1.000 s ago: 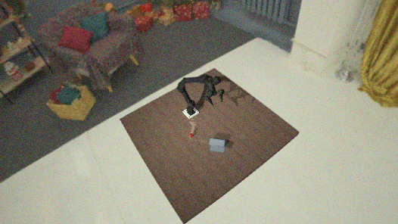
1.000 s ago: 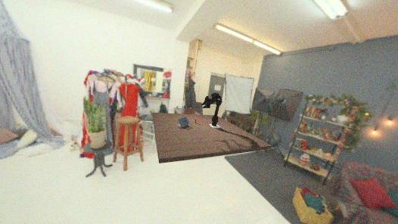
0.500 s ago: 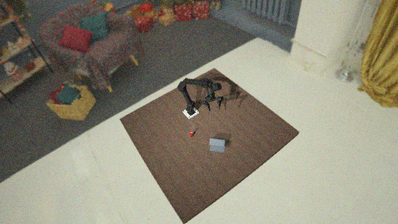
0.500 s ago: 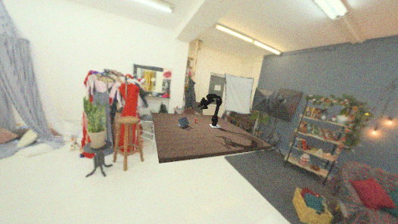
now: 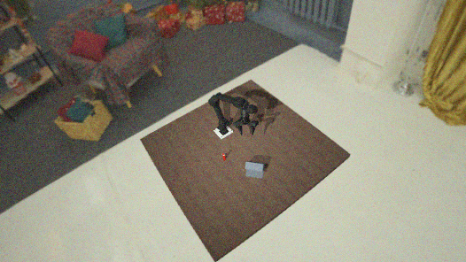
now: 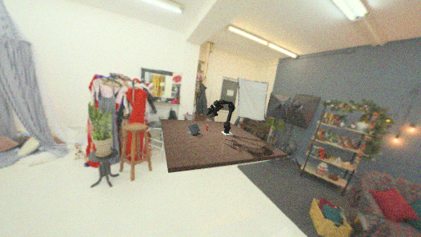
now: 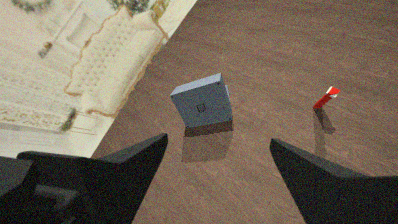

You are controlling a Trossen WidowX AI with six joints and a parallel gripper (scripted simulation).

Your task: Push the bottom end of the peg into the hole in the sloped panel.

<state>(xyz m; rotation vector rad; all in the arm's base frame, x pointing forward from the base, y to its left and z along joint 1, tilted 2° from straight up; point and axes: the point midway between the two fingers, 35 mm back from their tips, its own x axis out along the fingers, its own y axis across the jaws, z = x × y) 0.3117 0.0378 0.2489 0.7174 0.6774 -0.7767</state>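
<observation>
The red peg is 190 mm below my gripper tip, 180 mm to the right of it and 90 mm behind it. The rest, counted from my gripper tip: grey sloped panel: 190 mm below, 150 mm ahead, 50 mm to the right.
</observation>
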